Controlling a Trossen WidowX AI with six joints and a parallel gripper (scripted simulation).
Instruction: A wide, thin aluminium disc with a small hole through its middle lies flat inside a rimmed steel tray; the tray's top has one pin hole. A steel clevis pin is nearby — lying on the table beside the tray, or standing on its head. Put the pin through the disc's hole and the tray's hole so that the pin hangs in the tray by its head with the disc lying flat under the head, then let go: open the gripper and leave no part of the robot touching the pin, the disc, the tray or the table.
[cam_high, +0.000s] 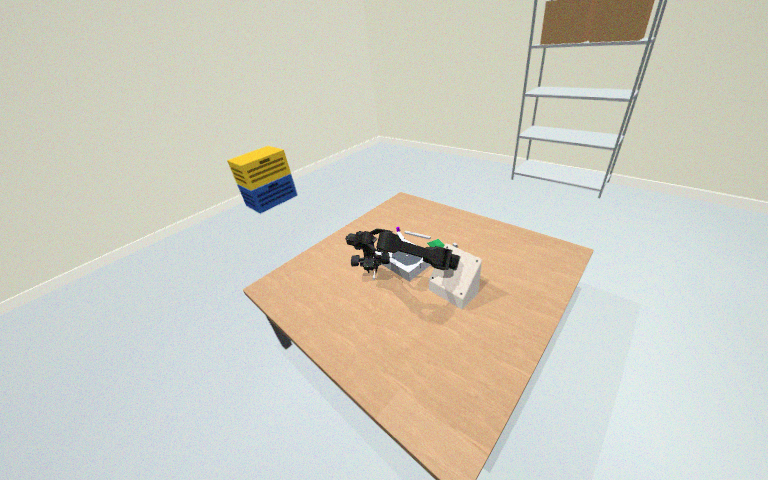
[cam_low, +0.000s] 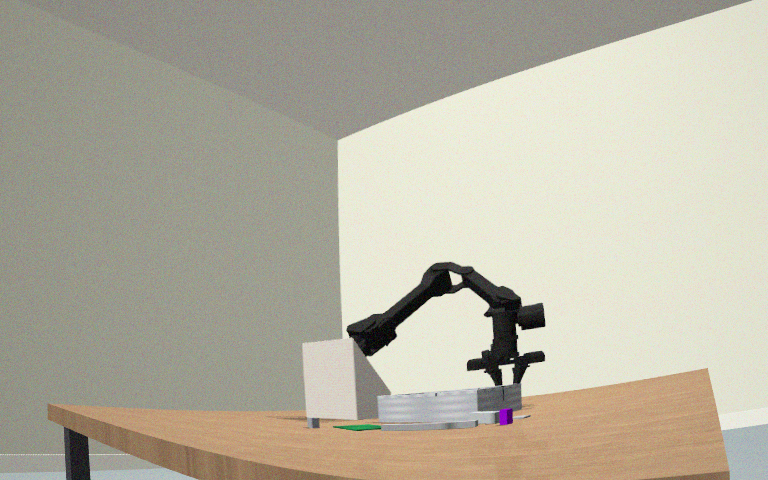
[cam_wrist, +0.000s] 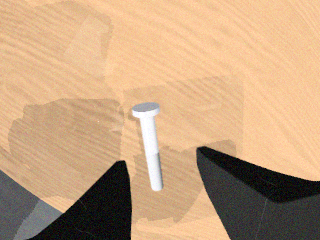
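Right now my gripper tip is 2 cm above the steel clevis pin and 1 cm to the left of it. Also, from my gripper tip: steel tray 18 cm to the right, 6 cm behind, 1 cm above; flat grey piece 31 cm to the right, 14 cm ahead, 3 cm below; aluminium disc 18 cm to the right, 9 cm behind, 3 cm above.
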